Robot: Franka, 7 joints.
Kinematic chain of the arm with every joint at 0, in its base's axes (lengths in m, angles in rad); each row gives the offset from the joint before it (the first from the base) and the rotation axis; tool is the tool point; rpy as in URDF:
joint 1: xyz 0 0 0.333 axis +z
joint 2: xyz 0 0 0 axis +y
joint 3: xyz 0 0 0.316 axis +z
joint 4: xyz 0.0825 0 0 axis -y
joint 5: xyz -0.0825 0 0.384 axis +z
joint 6: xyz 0 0 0 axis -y
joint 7: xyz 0.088 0 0 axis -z
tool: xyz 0 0 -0.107 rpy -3.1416 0 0
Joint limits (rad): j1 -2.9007..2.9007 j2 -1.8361..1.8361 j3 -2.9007..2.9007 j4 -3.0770..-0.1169 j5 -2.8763..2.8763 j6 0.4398..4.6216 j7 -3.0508..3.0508
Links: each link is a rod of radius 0.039 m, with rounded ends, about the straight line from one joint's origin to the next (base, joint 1, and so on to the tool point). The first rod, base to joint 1, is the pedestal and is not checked.
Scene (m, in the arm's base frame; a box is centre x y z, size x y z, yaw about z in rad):
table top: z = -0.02
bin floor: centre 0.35 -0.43 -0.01 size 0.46 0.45 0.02 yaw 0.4
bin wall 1: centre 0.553 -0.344 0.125 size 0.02 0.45 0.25 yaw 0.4
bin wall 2: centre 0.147 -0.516 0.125 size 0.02 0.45 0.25 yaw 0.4
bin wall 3: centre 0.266 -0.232 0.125 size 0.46 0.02 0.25 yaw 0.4
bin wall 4: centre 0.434 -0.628 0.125 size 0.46 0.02 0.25 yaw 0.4
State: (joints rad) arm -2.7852 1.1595 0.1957 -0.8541 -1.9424 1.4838 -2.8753
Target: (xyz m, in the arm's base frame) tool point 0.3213 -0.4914 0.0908
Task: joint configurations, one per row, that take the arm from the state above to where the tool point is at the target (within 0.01 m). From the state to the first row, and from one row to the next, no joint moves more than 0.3 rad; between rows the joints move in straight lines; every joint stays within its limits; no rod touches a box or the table.
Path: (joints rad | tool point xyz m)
1: -2.6344 1.0758 0.4468 -1.0741 -1.8807 1.4479 -2.8753 | -0.6303 -0.4474 0.2533
2: -2.4837 0.9921 0.6979 -1.2941 -1.8189 1.4120 -2.8753 | -0.4193 -0.6086 0.2567
3: -2.3329 0.9085 0.9490 -1.5140 -1.7572 1.3760 -2.8753 | -0.1560 -0.6808 0.2893
4: -2.1822 0.8248 1.2000 -1.7340 -1.6955 1.3401 -2.8753 | 0.1096 -0.6388 0.3365
5: -2.0314 0.7411 1.4511 -1.9540 -1.6338 1.3042 -2.8753 | 0.3213 -0.4914 0.3796
6: -1.9298 0.9685 1.2540 -1.9058 -1.6758 1.4282 -2.8753 | 0.3198 -0.5154 0.2460
7: -1.8282 1.1959 1.0568 -1.8577 -1.7178 1.5523 -2.8753 | 0.3213 -0.4914 0.0908

